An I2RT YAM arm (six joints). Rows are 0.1 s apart.
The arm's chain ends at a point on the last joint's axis. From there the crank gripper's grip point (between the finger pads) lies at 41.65 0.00 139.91 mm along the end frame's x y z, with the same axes.
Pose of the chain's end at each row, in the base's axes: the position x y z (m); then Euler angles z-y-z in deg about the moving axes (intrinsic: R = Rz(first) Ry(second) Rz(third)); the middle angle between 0 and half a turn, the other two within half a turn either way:
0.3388 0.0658 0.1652 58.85 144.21 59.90
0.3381 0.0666 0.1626 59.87 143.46 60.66
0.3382 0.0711 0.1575 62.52 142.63 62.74
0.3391 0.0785 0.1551 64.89 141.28 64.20
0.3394 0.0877 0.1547 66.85 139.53 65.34
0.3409 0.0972 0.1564 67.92 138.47 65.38
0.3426 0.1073 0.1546 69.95 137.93 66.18
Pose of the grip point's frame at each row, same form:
0.3415 0.1400 0.0395 58.85 144.21 59.90
0.3403 0.1427 0.0380 59.87 143.46 60.66
0.3375 0.1501 0.0347 62.52 142.63 62.74
0.3363 0.1609 0.0346 64.89 141.28 64.20
0.3351 0.1739 0.0370 66.85 139.53 65.34
0.3358 0.1854 0.0402 67.92 138.47 65.38
0.3347 0.1967 0.0395 69.95 137.93 66.18

